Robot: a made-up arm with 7 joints.
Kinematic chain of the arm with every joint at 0, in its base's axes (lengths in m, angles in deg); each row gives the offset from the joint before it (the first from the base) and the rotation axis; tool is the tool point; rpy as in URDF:
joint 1: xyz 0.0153 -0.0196 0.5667 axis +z
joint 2: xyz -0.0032 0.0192 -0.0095 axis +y
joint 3: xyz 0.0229 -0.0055 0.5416 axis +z
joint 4: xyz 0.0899 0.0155 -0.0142 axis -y
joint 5: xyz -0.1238 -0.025 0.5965 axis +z
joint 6: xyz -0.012 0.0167 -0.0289 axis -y
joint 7: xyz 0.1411 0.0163 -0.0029 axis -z
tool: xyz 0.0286 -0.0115 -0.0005 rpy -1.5 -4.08 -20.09
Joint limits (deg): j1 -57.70..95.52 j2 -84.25..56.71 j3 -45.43..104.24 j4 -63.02..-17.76 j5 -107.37..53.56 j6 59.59..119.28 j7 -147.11..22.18
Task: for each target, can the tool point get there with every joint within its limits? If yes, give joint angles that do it. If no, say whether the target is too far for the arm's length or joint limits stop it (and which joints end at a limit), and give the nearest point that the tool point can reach.
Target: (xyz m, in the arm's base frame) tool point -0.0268 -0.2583 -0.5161
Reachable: no: joint limits stop it (at a limit: joint 1, joint 2, joint 3, joint 4, joint 6) | nearest point -0.5341 -1.0045 0.4340 | short by 1.310 m
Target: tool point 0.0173 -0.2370 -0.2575
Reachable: no: joint limits stop it (at a limit: joint 1, joint 2, joint 4, joint 6) | nearest point 0.5228 -1.0101 0.4496 | short by 1.163 m
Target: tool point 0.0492 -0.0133 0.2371
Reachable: no: joint limits stop it (at a limit: joint 2, joint 4, joint 6, joint 7) | nearest point 1.1020 0.1824 0.4587 | short by 1.094 m
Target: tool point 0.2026 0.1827 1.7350
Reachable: yes | joints 59.92 -13.50 -12.56 -42.99 -86.86 105.88 -122.02
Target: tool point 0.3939 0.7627 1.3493
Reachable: yes | joints 68.11 15.82 -8.86 -52.86 -46.69 78.15 -133.93
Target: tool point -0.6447 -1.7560 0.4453
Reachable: no: too far | nearest point -0.4421 -1.2230 0.5779 | short by 0.585 m
